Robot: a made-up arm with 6 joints. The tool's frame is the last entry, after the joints. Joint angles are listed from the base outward. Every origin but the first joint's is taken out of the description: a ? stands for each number. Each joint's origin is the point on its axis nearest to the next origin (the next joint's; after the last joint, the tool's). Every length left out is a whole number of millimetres.
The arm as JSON. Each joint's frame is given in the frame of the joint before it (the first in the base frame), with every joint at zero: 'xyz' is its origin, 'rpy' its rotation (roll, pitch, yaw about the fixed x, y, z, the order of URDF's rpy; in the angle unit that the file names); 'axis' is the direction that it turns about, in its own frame. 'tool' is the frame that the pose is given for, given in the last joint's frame.
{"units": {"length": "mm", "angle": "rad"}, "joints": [
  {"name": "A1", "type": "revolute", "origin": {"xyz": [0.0, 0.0, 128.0], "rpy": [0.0, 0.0, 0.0]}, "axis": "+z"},
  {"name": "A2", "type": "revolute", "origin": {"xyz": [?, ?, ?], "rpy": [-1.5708, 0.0, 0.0]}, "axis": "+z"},
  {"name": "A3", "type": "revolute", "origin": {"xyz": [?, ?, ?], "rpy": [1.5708, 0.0, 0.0]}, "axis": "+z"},
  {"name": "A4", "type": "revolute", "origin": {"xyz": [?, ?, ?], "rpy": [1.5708, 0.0, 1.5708]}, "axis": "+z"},
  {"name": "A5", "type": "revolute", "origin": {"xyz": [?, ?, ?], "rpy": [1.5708, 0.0, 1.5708]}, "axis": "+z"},
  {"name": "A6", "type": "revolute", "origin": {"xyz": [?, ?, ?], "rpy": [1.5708, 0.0, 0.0]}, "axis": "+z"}
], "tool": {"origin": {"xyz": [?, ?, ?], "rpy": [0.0, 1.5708, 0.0]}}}
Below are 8 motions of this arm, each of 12 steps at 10 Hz.
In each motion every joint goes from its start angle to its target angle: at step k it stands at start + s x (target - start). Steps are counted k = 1, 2, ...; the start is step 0. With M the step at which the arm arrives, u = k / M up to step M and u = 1 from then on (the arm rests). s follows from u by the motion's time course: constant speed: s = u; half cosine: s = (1 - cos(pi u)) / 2; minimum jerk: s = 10 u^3 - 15 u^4 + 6 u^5.
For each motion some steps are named. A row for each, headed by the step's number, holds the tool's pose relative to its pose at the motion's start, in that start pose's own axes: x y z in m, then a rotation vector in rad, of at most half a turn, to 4 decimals.
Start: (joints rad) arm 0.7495 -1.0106 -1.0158 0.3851 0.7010 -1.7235
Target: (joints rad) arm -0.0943 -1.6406 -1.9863 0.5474 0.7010 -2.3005
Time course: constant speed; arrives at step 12
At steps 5, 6, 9, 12:
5: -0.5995 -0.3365 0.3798 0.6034 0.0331 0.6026
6: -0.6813 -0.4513 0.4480 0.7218 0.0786 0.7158
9: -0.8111 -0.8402 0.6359 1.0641 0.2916 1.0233
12: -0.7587 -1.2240 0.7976 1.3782 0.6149 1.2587

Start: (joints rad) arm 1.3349 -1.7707 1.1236 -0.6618 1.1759 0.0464
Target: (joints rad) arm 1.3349 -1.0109 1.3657 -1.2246 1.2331 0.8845
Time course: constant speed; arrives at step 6
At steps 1, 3, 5, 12:
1: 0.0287 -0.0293 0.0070 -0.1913 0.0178 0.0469
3: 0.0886 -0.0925 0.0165 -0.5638 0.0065 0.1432
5: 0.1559 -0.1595 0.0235 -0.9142 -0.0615 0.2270
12: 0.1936 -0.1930 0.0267 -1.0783 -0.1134 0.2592

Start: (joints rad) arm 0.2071 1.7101 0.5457 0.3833 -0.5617 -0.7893
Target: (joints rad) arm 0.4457 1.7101 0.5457 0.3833 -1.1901 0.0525
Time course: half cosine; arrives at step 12
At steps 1, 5, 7, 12:
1: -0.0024 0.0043 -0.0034 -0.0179 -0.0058 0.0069
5: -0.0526 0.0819 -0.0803 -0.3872 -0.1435 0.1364
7: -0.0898 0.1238 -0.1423 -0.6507 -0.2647 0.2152
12: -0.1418 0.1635 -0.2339 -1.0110 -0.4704 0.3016

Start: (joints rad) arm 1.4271 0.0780 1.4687 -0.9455 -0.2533 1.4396
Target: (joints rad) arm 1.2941 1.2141 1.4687 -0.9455 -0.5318 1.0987
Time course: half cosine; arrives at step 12
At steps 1, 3, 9, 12:
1: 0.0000 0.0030 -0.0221 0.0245 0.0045 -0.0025
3: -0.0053 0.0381 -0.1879 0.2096 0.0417 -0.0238
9: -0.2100 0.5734 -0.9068 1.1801 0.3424 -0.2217
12: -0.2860 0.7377 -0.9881 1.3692 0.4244 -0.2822

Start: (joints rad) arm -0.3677 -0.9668 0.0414 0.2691 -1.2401 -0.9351
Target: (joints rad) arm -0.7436 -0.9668 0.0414 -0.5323 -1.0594 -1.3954
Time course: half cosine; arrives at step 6
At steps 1, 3, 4, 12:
1: 0.0040 0.0469 -0.0575 -0.0071 0.0589 0.0304
3: -0.0622 0.2840 -0.4694 -0.0788 0.4550 0.1610
4: -0.1690 0.3549 -0.7167 -0.1439 0.6867 0.1852
12: -0.3179 0.3701 -0.9498 -0.2287 0.9120 0.1736

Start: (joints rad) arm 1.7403 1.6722 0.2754 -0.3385 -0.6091 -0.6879
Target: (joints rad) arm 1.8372 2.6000 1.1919 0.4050 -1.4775 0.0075
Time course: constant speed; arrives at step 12
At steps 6, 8, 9, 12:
6: 0.2948 -0.5641 -0.0263 0.3855 -0.0721 -0.0289
8: 0.3514 -0.7859 -0.1519 0.4909 -0.1014 -0.1703
9: 0.3623 -0.8910 -0.2347 0.5328 -0.1090 -0.2625
12: 0.3136 -1.1516 -0.5354 0.6053 -0.0840 -0.6058

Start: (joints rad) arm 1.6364 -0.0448 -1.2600 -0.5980 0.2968 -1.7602
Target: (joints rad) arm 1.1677 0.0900 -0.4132 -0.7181 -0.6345 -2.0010
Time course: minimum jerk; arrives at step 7
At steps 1, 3, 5, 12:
1: -0.0162 0.0074 -0.0091 -0.0022 0.0105 0.0246
3: -0.2702 0.0724 -0.1300 -0.0181 0.2040 0.3698
5: -0.6274 0.0433 -0.2055 0.0278 0.5827 0.7878
12: -0.7202 0.0154 -0.1980 0.0603 0.7133 0.8959

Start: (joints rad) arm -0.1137 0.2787 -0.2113 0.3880 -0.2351 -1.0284
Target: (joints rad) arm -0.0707 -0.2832 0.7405 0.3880 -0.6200 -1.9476
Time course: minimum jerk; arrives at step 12
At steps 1, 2, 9, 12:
1: -0.0019 0.0006 0.0000 0.0065 0.0033 0.0051
2: -0.0137 0.0038 0.0002 0.0456 0.0236 0.0351
9: -0.3912 0.0029 -0.0080 1.0357 0.9482 0.6054
12: -0.4376 -0.0091 -0.0151 1.1252 1.1029 0.6224

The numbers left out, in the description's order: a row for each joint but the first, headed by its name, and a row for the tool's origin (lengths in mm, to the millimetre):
A2: 68.0 -143.0 0.0
A3: -330.0 -387.0 0.0
A4: 95.0 -114.0 0.0
A5: -90.0 392.0 0.0
A6: 383.0 293.0 0.0
tool: -32.0 81.0 0.0

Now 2 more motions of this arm.
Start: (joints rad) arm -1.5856 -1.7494 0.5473 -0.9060 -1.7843 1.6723
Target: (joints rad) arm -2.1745 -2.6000 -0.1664 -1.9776 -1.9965 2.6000
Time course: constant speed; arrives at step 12
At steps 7, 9, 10, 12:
7: -0.2179 -0.1710 0.7931 -0.6134 -1.1019 -0.4120
9: -0.4018 -0.1925 0.9115 -0.7480 -1.3559 -0.6106
10: -0.5006 -0.1970 0.9477 -0.8073 -1.4708 -0.7181
12: -0.6996 -0.1936 0.9770 -0.9096 -1.6752 -0.9438

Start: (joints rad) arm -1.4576 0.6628 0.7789 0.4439 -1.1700 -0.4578
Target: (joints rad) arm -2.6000 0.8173 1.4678 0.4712 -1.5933 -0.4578
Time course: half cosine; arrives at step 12
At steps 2, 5, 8, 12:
2: -0.0362 -0.0185 0.0447 0.0150 -0.0700 -0.0095
5: -0.2448 -0.0879 0.2213 0.0809 -0.4024 -0.0311
8: -0.5837 -0.1382 0.3482 0.1545 -0.8449 -0.0021
12: -0.8278 -0.1505 0.3574 0.1946 -1.1459 0.0561

